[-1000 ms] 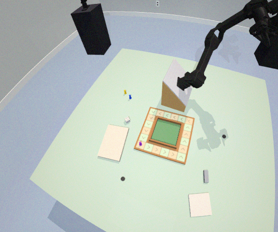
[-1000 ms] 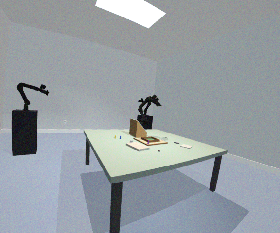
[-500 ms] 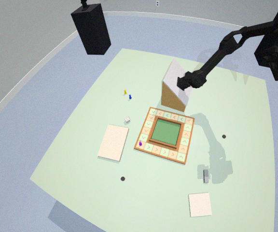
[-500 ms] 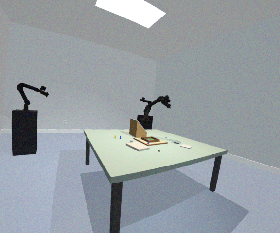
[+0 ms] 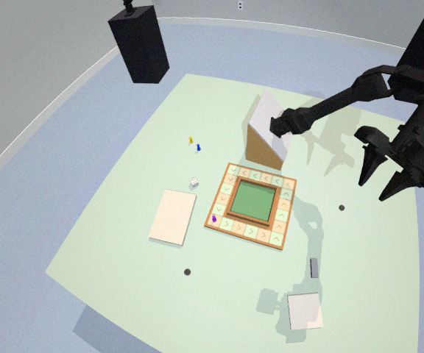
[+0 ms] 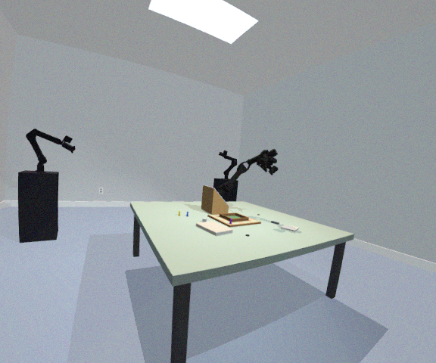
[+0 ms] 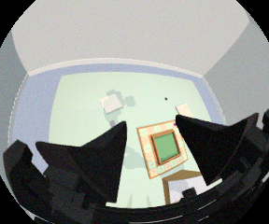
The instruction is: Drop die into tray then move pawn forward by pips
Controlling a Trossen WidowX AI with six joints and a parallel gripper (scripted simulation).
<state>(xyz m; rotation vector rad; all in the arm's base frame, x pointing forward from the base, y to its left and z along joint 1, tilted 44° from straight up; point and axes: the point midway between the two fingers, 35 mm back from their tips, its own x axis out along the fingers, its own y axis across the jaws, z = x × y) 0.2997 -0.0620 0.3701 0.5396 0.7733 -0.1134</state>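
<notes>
My gripper tip is now 14 cm past the white die, 47 cm to the left of it and 36 cm above it. Round my gripper tip: blue pawn 31 cm behind, 51 cm to the right, 35 cm below; grey block 10 cm ahead, 1 cm to the left, 36 cm below; purple pawn 36 cm to the right, 34 cm below.
</notes>
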